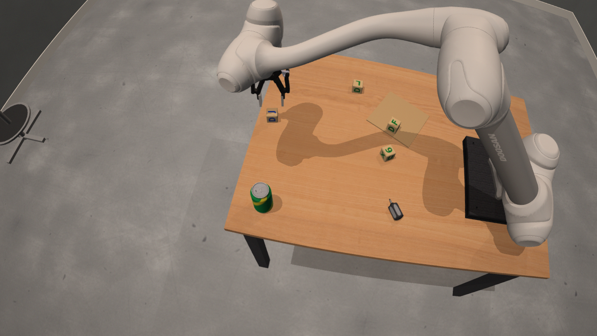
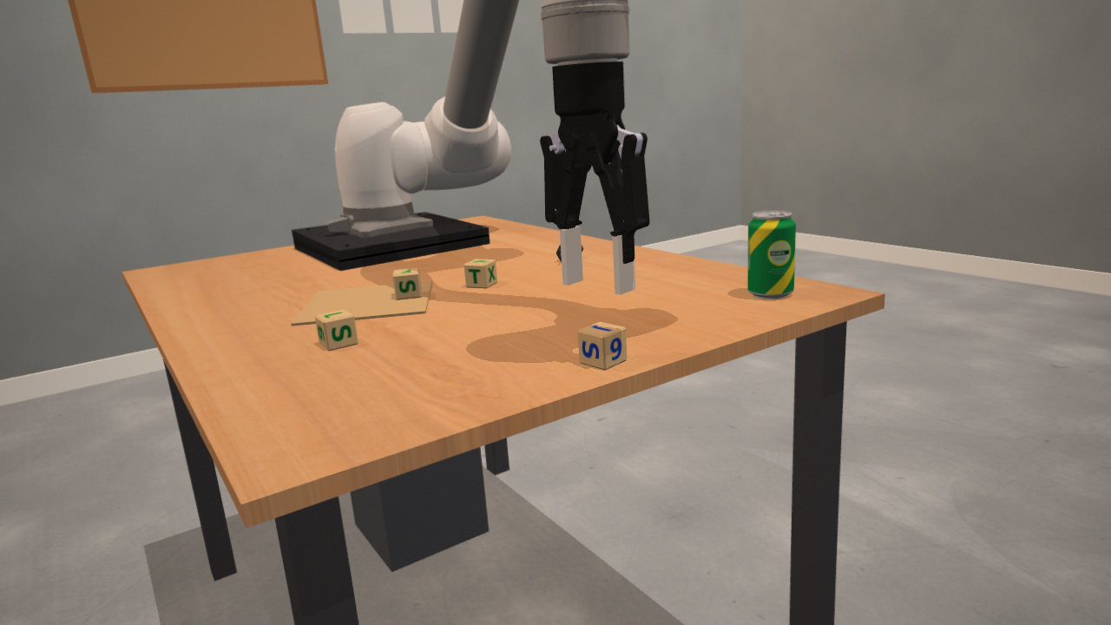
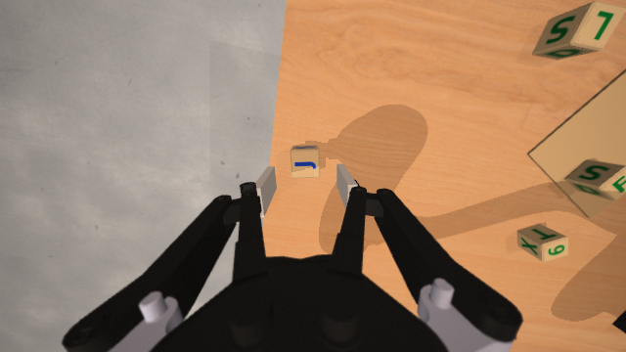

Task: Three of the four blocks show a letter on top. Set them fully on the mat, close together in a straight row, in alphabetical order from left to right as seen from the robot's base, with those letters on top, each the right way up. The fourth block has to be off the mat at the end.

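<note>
My gripper is now 10 cm above the blue-lettered block. Round my hand: soda can: 36 cm to the left, 6 cm below; then tan mat: 50 cm behind, 4 cm to the right, 12 cm below; then black tool: 44 cm behind, 36 cm to the left, 10 cm below.
</note>
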